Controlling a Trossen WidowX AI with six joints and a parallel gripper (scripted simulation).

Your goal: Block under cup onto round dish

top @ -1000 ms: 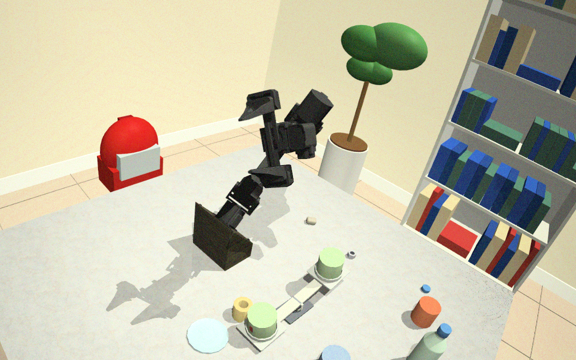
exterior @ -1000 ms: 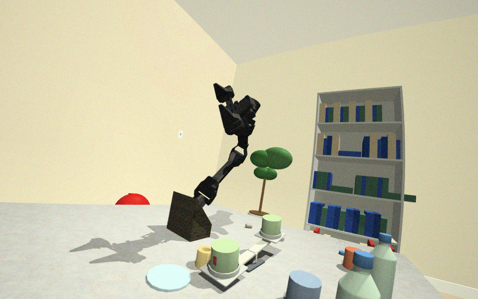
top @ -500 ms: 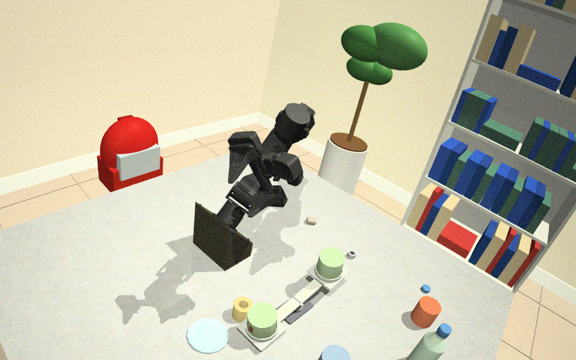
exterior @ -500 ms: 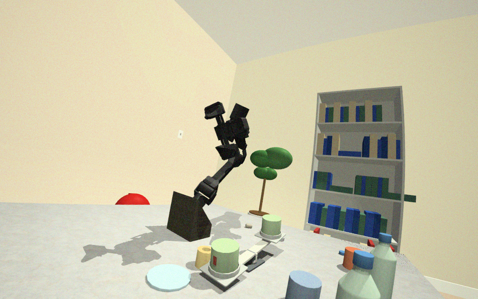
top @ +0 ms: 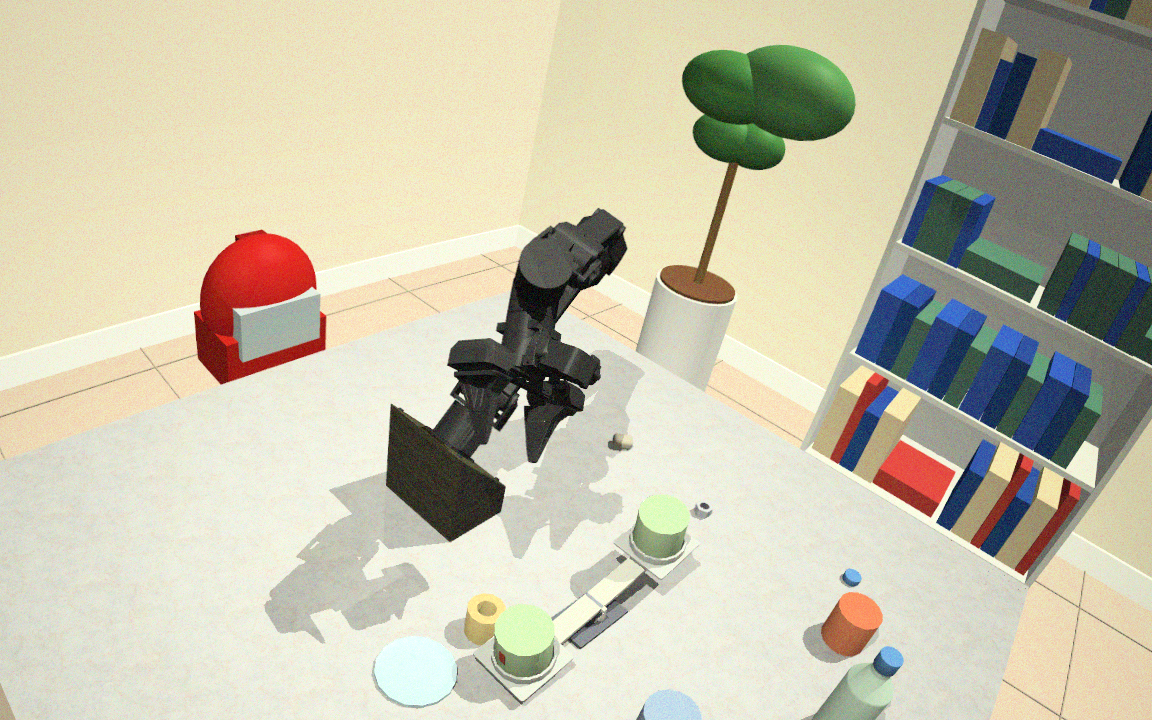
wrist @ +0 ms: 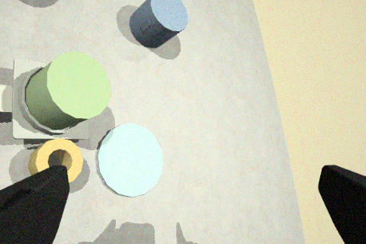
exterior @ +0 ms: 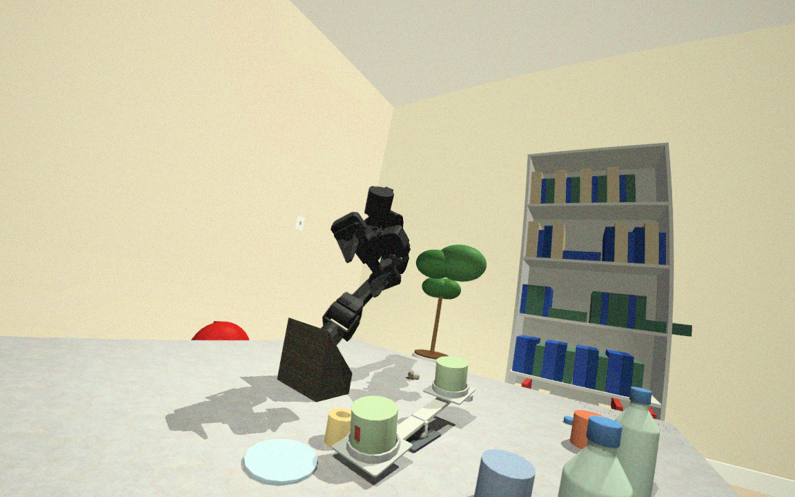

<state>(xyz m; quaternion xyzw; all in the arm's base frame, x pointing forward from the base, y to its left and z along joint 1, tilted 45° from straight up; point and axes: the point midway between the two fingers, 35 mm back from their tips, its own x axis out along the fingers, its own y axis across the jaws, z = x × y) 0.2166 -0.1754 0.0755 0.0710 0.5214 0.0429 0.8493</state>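
My gripper tip is 240 mm above the block, 100 mm short of it and 10 mm to the left of it. The rest, counted from my gripper tip: small balance: 260 mm below, 120 mm to the left, 90 mm ahead; yellow roll: 260 mm below, 30 mm ahead, 10 mm to the right; pale blue round dish: 280 mm below, 120 mm to the right, 30 mm ahead.
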